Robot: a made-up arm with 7 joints. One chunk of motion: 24 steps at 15 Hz.
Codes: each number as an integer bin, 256 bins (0 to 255) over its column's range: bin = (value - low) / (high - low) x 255, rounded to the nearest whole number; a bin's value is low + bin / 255 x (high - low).
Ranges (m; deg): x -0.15..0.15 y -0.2..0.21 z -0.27..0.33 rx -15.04..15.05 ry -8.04..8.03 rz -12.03..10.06
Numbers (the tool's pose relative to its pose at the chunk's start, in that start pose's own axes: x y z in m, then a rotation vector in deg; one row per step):
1: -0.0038 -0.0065 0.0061 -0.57 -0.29 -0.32
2: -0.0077 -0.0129 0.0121 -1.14 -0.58 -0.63
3: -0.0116 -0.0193 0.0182 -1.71 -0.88 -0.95
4: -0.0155 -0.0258 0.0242 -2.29 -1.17 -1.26
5: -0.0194 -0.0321 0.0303 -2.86 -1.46 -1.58
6: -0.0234 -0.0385 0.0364 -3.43 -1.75 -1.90
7: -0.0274 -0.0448 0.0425 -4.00 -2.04 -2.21
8: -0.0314 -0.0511 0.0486 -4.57 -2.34 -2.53
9: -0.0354 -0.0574 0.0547 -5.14 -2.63 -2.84
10: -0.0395 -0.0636 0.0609 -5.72 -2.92 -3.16
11: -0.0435 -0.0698 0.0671 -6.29 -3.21 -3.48
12: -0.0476 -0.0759 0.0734 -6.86 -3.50 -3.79
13: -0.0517 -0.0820 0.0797 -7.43 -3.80 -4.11
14: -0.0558 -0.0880 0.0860 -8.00 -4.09 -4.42
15: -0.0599 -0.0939 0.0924 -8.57 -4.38 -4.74
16: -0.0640 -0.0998 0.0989 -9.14 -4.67 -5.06
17: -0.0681 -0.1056 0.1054 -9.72 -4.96 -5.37
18: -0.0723 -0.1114 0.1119 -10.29 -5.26 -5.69
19: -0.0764 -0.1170 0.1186 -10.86 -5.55 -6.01
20: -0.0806 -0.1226 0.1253 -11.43 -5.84 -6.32
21: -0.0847 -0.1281 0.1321 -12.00 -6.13 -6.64
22: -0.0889 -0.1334 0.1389 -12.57 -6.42 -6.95
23: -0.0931 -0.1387 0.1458 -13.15 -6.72 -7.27
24: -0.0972 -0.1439 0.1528 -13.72 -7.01 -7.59
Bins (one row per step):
1: 124 120 117 123 123 135
2: 121 116 120 118 118 132
3: 118 112 122 113 114 128
4: 114 108 125 108 109 124
5: 111 104 128 103 104 121
6: 108 100 130 98 100 117
7: 104 97 133 94 95 113
8: 101 93 135 89 90 110
9: 97 89 138 84 86 106
10: 94 85 141 79 81 102
11: 91 81 143 74 77 99
12: 87 77 146 69 72 95
13: 84 73 149 64 67 91
14: 80 70 151 60 63 88
15: 77 66 154 55 58 84
16: 73 62 157 50 53 80
17: 70 59 160 45 49 77
18: 66 55 162 40 44 73
19: 63 52 165 35 40 69
20: 59 48 168 31 35 66
21: 56 45 171 26 30 62
22: 52 41 174 21 26 59
23: 48 38 177 16 21 55
24: 45 35 180 11 16 51

